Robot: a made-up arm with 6 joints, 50 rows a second.
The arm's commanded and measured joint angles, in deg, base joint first. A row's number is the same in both.
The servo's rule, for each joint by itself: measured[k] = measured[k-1] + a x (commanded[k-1-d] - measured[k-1]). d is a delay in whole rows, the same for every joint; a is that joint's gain. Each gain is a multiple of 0.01, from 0.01 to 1. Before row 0 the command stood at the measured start. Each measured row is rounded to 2 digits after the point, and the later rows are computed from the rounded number. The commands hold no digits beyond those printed.
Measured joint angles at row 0: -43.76 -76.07 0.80 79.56 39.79 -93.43
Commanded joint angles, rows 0 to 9: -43.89 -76.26 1.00 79.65 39.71 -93.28; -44.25 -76.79 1.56 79.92 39.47 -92.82; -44.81 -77.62 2.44 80.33 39.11 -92.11; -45.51 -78.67 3.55 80.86 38.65 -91.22; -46.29 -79.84 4.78 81.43 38.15 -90.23; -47.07 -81.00 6.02 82.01 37.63 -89.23; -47.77 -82.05 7.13 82.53 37.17 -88.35; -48.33 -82.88 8.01 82.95 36.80 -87.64; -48.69 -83.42 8.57 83.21 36.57 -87.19; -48.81 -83.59 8.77 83.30 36.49 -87.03
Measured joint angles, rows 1 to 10: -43.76 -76.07 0.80 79.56 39.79 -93.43; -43.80 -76.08 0.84 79.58 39.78 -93.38; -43.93 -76.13 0.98 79.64 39.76 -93.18; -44.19 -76.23 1.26 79.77 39.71 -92.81; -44.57 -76.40 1.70 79.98 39.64 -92.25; -45.07 -76.64 2.29 80.26 39.54 -91.54; -45.65 -76.95 3.00 80.59 39.41 -90.73; -46.26 -77.31 3.78 80.96 39.25 -89.90; -46.86 -77.70 4.58 81.34 39.08 -89.11; -47.39 -78.10 5.34 81.70 38.90 -88.44
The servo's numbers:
d 1
a 0.29 0.07 0.19 0.19 0.07 0.35

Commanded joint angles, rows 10 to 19: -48.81 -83.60 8.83 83.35 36.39 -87.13; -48.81 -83.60 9.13 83.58 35.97 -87.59; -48.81 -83.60 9.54 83.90 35.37 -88.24; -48.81 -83.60 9.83 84.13 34.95 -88.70; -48.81 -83.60 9.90 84.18 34.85 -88.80; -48.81 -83.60 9.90 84.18 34.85 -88.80; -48.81 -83.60 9.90 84.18 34.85 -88.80; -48.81 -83.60 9.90 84.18 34.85 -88.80; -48.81 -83.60 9.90 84.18 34.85 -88.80; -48.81 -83.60 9.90 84.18 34.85 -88.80
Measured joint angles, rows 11 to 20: -47.80 -78.48 5.99 82.00 38.73 -87.95; -48.09 -78.84 6.53 82.26 38.57 -87.66; -48.30 -79.17 7.02 82.51 38.39 -87.64; -48.45 -79.48 7.50 82.77 38.18 -87.85; -48.55 -79.77 7.94 83.03 37.95 -88.15; -48.63 -80.04 8.31 83.25 37.73 -88.38; -48.68 -80.29 8.61 83.43 37.53 -88.53; -48.72 -80.52 8.86 83.57 37.34 -88.62; -48.75 -80.74 9.06 83.69 37.17 -88.68; -48.77 -80.94 9.22 83.78 37.01 -88.72
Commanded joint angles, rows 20 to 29: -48.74 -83.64 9.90 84.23 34.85 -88.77; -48.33 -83.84 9.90 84.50 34.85 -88.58; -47.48 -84.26 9.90 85.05 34.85 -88.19; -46.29 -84.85 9.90 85.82 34.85 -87.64; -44.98 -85.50 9.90 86.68 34.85 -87.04; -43.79 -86.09 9.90 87.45 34.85 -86.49; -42.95 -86.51 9.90 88.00 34.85 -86.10; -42.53 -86.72 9.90 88.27 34.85 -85.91; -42.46 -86.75 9.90 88.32 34.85 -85.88; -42.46 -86.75 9.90 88.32 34.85 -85.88
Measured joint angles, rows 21 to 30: -48.78 -81.13 9.35 83.86 36.86 -88.75; -48.77 -81.31 9.45 83.93 36.72 -88.76; -48.64 -81.49 9.54 84.04 36.59 -88.70; -48.30 -81.68 9.61 84.23 36.47 -88.52; -47.72 -81.90 9.67 84.53 36.36 -88.21; -46.93 -82.15 9.71 84.94 36.25 -87.80; -46.02 -82.43 9.75 85.42 36.15 -87.34; -45.13 -82.72 9.78 85.91 36.06 -86.91; -44.38 -83.00 9.80 86.36 35.98 -86.56; -43.82 -83.26 9.82 86.73 35.90 -86.32
